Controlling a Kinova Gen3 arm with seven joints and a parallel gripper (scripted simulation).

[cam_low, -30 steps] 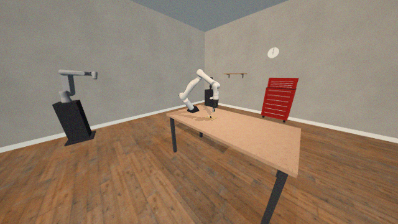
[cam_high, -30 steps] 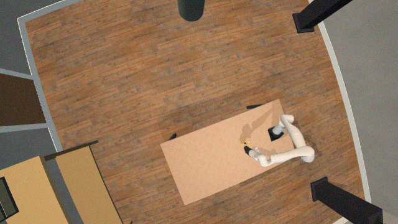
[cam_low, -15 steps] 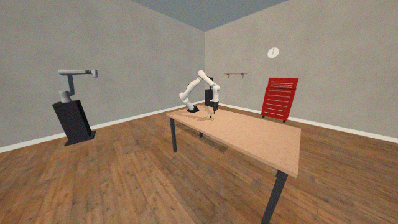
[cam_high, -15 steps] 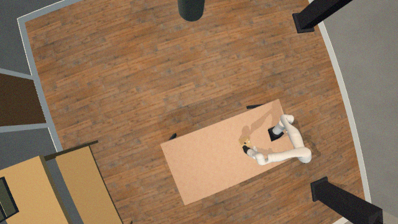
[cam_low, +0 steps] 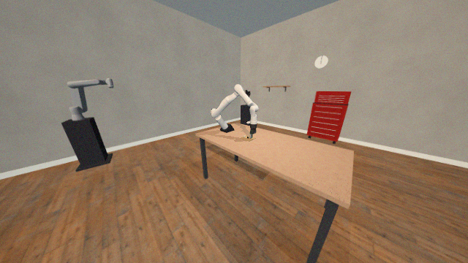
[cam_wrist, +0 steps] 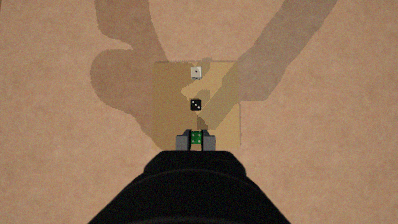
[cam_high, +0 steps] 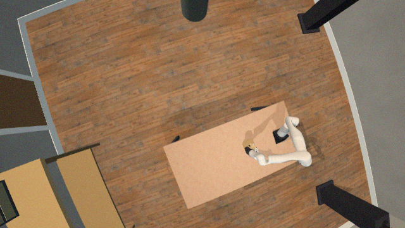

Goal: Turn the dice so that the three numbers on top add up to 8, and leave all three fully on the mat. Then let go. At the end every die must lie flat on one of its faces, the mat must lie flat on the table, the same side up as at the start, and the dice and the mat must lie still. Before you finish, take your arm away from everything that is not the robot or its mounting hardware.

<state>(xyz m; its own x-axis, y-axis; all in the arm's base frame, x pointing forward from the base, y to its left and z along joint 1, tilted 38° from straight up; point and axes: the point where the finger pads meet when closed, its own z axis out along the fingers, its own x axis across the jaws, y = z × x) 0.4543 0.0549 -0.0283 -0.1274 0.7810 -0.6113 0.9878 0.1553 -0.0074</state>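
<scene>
The black die lies 5 cm behind my hand, 1 cm to the right of it and 3 cm below it. Also, from my hand: green die: 1 cm below; tan mat: 5 cm behind, 1 cm to the right, 4 cm below; white die: 10 cm behind, 1 cm to the right, 3 cm below.
</scene>
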